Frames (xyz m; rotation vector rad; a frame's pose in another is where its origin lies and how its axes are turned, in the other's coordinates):
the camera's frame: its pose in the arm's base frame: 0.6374 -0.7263 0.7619 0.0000 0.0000 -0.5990
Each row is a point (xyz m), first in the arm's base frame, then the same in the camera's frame.
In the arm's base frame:
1: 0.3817 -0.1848 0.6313
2: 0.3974 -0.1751 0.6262
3: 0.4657 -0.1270 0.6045
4: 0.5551 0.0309 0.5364
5: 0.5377 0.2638 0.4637
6: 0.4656 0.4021 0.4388
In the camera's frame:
1: -0.5165 0.3031 -0.1306
2: -0.5090 0.3199 -0.1357
3: -0.4797 0.3982 -0.1574
4: -0.4949 0.5790 -0.2255
5: -0.6406 0.7615 -0.2982
6: -0.7781 0.8351 -0.3231

